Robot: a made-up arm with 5 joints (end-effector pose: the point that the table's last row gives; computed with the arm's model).
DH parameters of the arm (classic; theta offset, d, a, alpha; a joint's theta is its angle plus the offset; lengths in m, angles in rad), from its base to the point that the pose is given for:
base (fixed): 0 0.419 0.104 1.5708
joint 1: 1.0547 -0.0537 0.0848 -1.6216
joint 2: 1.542 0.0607 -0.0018 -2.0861
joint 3: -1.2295 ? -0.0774 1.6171
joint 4: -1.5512 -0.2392 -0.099 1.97
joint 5: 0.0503 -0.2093 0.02 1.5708
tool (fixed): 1.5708 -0.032 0 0
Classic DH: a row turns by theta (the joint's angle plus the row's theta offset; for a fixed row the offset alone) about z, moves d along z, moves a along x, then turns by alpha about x.
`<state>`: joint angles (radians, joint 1 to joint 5).
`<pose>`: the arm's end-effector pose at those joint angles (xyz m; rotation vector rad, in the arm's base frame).
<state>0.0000 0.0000 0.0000 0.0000 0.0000</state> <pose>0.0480 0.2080 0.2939 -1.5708 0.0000 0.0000</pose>
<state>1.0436 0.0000 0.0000 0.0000 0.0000</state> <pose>0.1839 0.2080 0.3077 -1.4135 -0.8127 -0.8127</pose>
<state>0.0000 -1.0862 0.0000 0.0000 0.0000</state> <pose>0.1789 0.3210 0.5130 -0.5911 0.3317 -0.4079</pose>
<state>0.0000 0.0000 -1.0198 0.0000 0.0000</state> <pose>-0.0609 0.0967 0.2939 -1.4207 -0.7945 0.7945</pose>
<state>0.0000 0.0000 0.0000 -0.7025 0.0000</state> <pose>0.0393 0.2185 0.4290 -1.2403 0.5123 0.4631</pose>
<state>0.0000 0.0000 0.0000 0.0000 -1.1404</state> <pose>0.0480 0.2448 0.3113 -2.7112 0.0000 0.0000</pose>
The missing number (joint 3, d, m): 0.1388
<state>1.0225 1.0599 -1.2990 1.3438 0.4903</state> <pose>0.2857 -0.1196 0.2669 -1.4669 -2.3389 1.2357</pose>
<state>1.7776 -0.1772 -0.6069 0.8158 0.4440</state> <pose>0.3132 0.2224 0.4728 -0.7765 -2.5907 -1.1203</pose>
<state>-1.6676 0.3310 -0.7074 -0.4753 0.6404</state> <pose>0.0575 0.0584 0.6041 -0.0275 1.5006 1.7224</pose>
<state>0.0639 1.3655 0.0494 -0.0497 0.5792</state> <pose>0.0581 -0.1406 0.3157 -2.1579 -0.2797 0.5874</pose>
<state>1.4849 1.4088 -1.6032 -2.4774 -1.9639</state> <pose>0.1220 0.0809 0.1760 0.7478 -1.3175 -1.7011</pose>
